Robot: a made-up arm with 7 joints.
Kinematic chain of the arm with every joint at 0, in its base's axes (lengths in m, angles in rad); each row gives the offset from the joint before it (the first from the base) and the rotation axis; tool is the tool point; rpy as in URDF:
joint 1: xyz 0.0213 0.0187 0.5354 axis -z
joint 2: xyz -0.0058 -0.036 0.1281 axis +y
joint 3: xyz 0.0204 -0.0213 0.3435 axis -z
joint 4: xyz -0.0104 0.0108 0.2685 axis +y
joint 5: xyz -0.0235 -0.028 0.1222 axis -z
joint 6: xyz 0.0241 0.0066 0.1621 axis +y
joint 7: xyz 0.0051 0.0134 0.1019 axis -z
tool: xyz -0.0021 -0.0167 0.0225 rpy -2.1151 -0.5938 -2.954
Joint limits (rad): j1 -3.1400..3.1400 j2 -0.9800..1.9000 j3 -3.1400..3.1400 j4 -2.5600..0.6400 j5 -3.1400..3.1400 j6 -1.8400..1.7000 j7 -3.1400..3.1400
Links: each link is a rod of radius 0.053 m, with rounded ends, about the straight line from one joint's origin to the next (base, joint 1, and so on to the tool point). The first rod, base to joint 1, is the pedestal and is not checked.
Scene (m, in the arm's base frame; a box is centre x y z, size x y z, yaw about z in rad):
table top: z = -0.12
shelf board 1: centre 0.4 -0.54 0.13 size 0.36 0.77 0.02 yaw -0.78
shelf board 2: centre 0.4 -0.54 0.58 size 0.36 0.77 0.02 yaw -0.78
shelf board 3: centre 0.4 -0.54 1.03 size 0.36 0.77 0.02 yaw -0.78
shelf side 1: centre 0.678 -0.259 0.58 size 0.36 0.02 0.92 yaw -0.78
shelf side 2: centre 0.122 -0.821 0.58 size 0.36 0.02 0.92 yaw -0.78
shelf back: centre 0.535 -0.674 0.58 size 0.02 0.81 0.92 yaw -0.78
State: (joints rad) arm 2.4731 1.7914 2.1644 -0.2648 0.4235 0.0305 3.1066
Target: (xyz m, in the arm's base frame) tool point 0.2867 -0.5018 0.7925
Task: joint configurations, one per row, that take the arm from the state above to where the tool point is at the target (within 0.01 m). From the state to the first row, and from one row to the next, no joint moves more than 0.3 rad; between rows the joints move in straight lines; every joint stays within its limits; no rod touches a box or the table.
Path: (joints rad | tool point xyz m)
1: 2.4811 1.7540 1.9671 -0.5259 0.4025 0.0577 3.1133 | -0.6460 -0.6516 0.3905
2: 2.4891 1.7166 1.7699 -0.7870 0.3815 0.0849 3.1200 | -0.5575 -0.6952 0.4536
3: 2.4971 1.6792 1.5726 -1.0482 0.3605 0.1121 3.1266 | -0.4673 -0.7115 0.5501
4: 2.5051 1.6417 1.3753 -1.3093 0.3395 0.1393 3.1333 | -0.3830 -0.6901 0.6651
5: 2.5131 1.6043 1.1781 -1.5704 0.3185 0.1665 3.1400 | -0.3100 -0.6273 0.7792
6: 2.3174 1.4414 1.2863 -1.7783 0.2854 -0.0538 3.1060 | -0.0784 -0.5924 0.8167
7: 2.1216 1.2785 1.3946 -1.9861 0.2522 -0.2741 3.0720 | 0.0800 -0.4870 0.8130
8: 1.9259 1.1156 1.5028 -2.1939 0.2190 -0.4944 3.0379 | 0.1462 -0.3628 0.7925
9: 1.8222 1.1618 1.5464 -1.9928 0.2431 -0.4308 3.0465 | 0.2182 -0.4334 0.7958
10: 1.7184 1.2081 1.5899 -1.7917 0.2672 -0.3673 3.0550 | 0.2867 -0.5018 0.7925

